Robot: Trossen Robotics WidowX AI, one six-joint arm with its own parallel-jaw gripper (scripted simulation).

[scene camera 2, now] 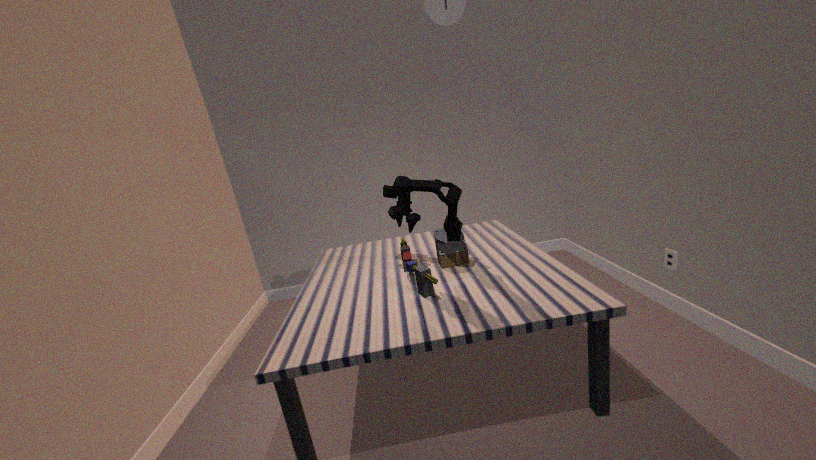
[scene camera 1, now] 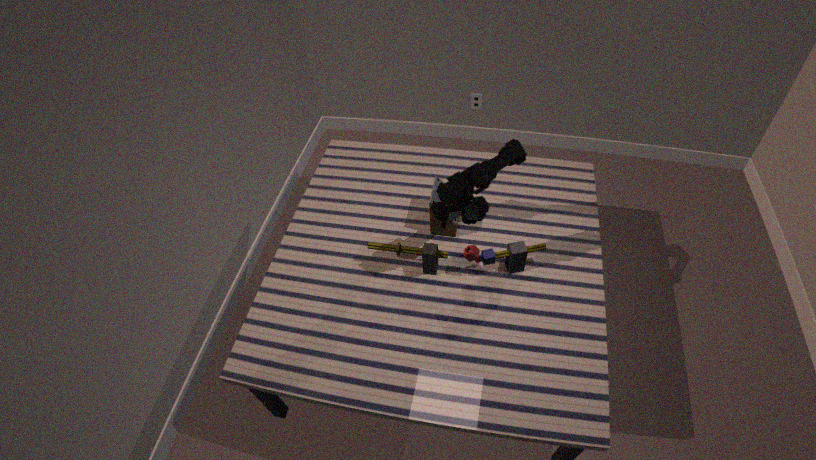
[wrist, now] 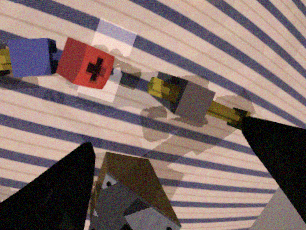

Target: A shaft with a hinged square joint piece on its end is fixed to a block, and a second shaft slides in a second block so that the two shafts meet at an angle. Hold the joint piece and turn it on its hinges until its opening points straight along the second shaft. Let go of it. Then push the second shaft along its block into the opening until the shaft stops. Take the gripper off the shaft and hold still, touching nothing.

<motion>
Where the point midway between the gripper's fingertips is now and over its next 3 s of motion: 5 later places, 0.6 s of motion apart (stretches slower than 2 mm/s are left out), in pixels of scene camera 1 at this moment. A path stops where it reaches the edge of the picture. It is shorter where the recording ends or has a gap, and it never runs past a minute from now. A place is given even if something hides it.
The gripper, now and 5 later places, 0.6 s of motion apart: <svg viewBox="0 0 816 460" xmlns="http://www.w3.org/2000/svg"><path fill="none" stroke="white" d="M456 225L449 230L449 232L449 234L450 236L449 248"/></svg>
</motion>
